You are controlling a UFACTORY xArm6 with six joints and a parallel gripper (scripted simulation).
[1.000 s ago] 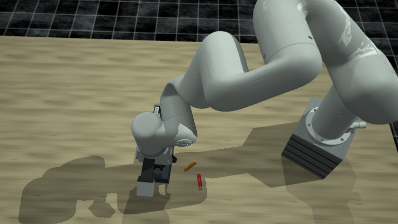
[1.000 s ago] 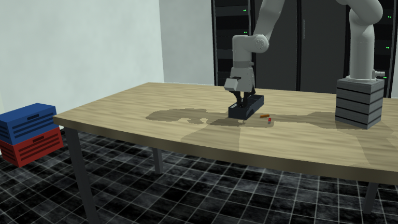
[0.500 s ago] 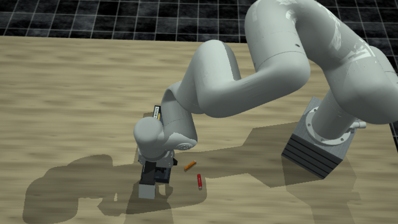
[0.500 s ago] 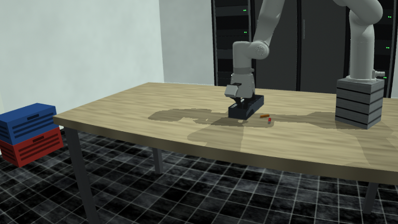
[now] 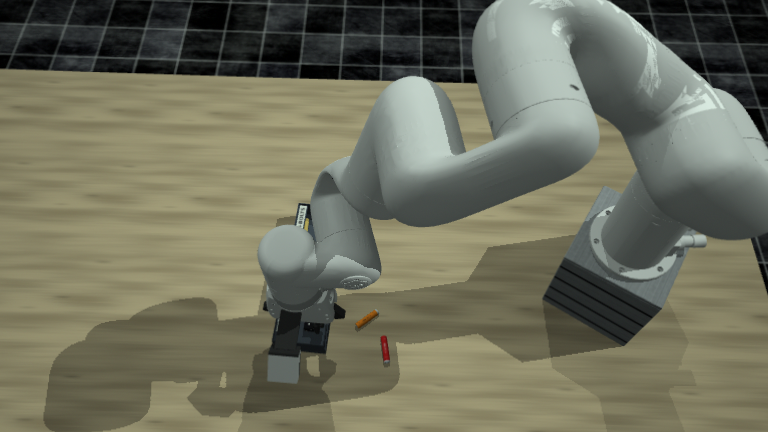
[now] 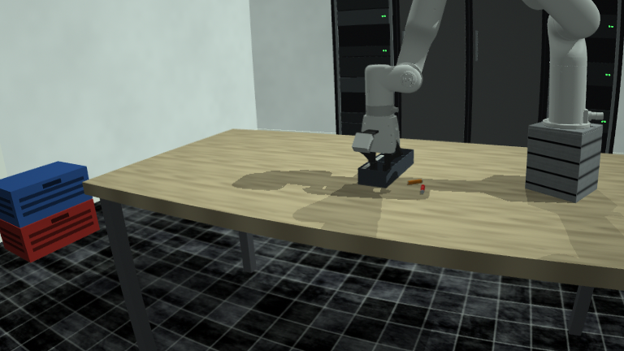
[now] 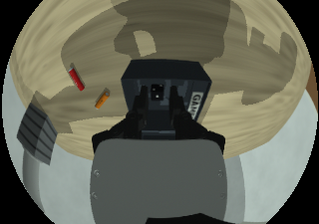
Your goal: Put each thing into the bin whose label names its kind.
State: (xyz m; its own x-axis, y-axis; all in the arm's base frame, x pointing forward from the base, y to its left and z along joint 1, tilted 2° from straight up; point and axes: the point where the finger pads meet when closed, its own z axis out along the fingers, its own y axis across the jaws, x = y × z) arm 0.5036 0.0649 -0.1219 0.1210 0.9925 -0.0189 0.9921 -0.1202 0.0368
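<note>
Right now the black die is 20 mm below my hand. Also, from my hand: dark three-part bin: 80 mm to the right, 10 mm below; then red cylinder: 130 mm behind, 40 mm to the left, 30 mm below; then orange stick: 100 mm behind, 30 mm below, 10 mm to the right.
</note>
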